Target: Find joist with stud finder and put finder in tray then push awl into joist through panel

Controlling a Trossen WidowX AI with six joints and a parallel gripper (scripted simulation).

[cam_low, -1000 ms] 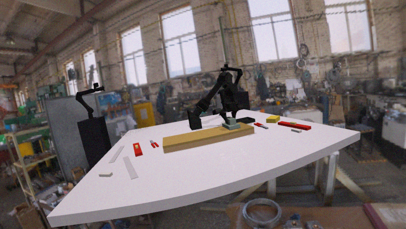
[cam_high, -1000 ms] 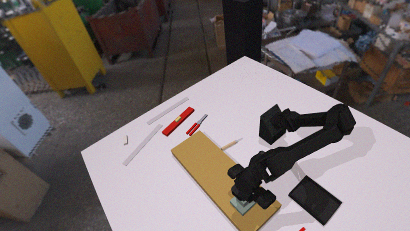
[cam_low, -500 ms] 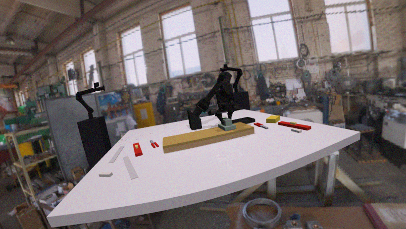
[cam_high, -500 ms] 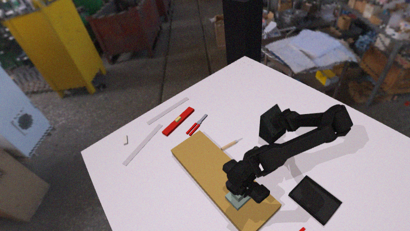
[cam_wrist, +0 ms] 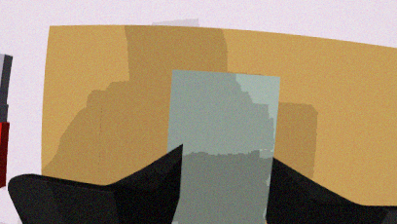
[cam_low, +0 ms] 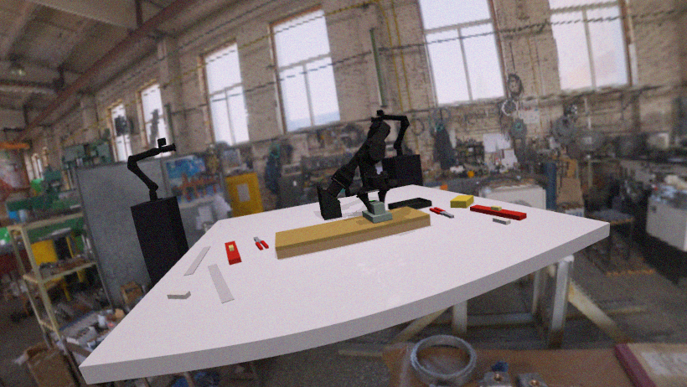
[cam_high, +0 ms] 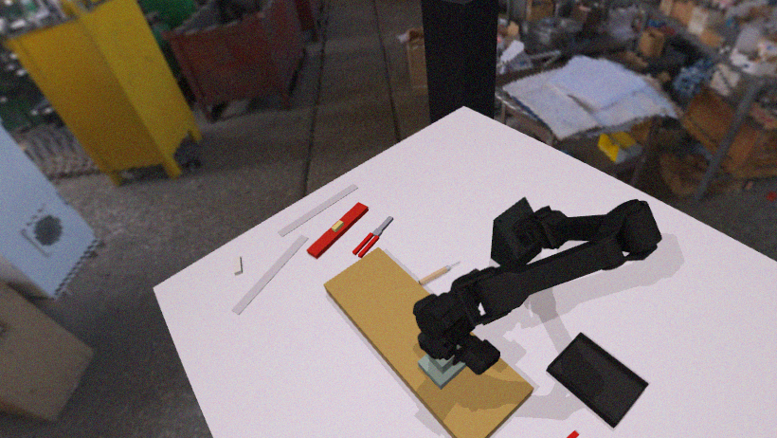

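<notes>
Now: the black tray 19 cm behind my gripper tip, 24 cm to the left of it and 5 cm below it. The rest, counted from my gripper tip: yellow block: 3 cm behind, 42 cm to the left, 5 cm below; stud finder: 2 cm behind, 2 cm above; awl: 19 cm behind, 19 cm to the right, 6 cm below.
</notes>
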